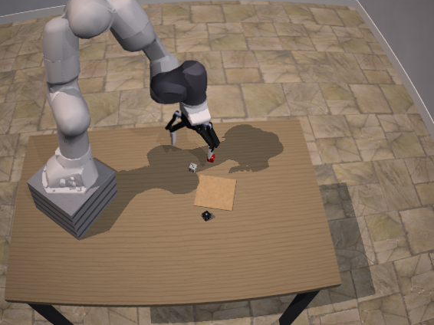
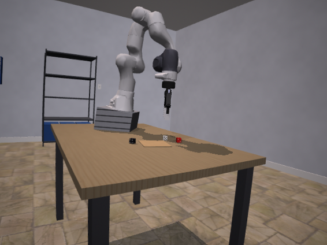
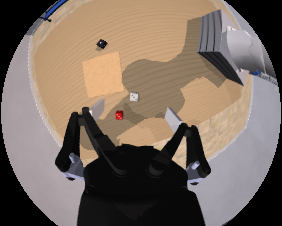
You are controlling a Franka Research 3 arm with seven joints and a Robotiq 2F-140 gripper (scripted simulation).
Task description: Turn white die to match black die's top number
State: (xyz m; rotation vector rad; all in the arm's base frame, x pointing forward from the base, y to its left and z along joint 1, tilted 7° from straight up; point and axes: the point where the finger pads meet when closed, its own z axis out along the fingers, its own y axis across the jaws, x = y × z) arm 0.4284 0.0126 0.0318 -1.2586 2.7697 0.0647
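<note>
Right now my hand is 120 mm above the white die. From my hand the other things lie so: red die (120 mm below, 80 mm ahead, 30 mm to the left); black die (220 mm to the right, 120 mm below, 10 mm behind); tan mat (130 mm to the right, 130 mm below, 50 mm ahead).
</note>
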